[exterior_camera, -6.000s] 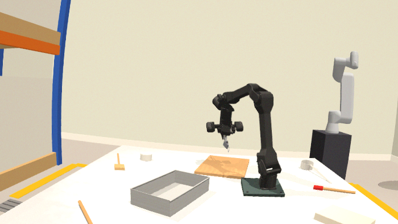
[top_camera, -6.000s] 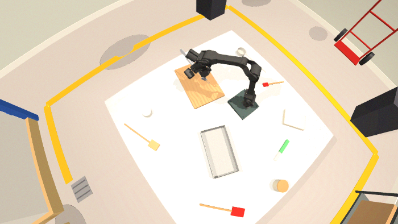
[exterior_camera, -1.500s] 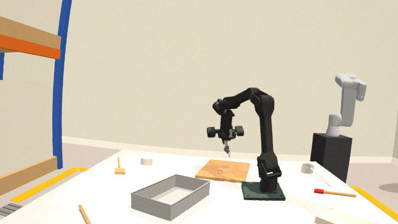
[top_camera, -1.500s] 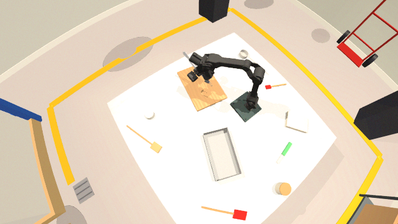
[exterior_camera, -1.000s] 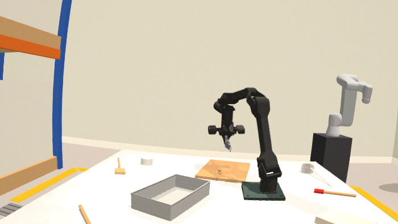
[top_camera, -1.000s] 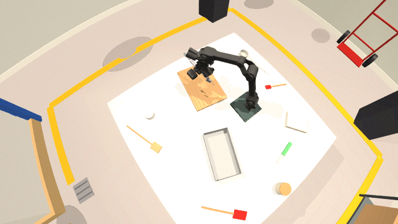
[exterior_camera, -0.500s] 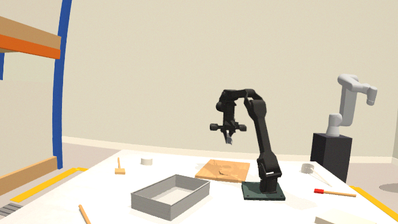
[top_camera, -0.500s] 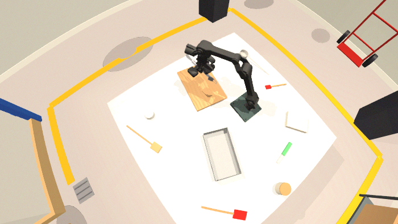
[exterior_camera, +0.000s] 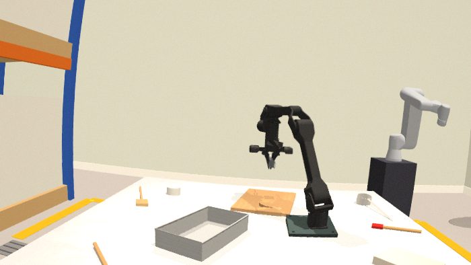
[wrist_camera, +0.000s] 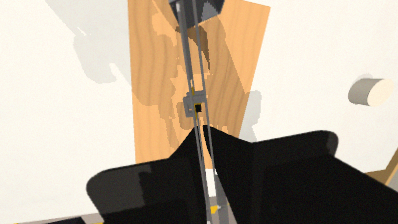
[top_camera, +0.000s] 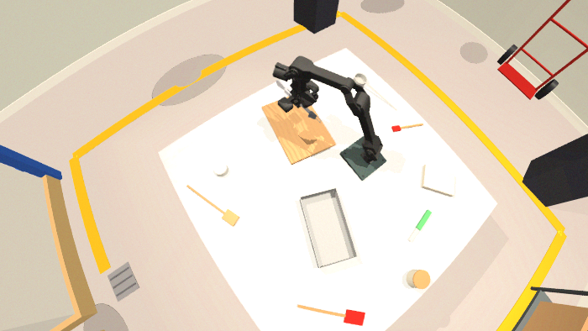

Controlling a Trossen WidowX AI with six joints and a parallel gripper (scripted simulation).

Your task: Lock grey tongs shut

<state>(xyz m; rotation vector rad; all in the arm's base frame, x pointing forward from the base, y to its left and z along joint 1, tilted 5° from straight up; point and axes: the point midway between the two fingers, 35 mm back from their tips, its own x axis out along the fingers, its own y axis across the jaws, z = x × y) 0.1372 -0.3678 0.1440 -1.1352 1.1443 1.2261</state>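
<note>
My gripper tip is now 4 cm to the right of the yellow mark and 4 cm below it. Round my gripper tip: cream block 69 cm to the left, 33 cm behind, 14 cm below; grey roasting tin 46 cm to the left, 25 cm ahead, 13 cm below; wooden board 15 cm below.
</note>
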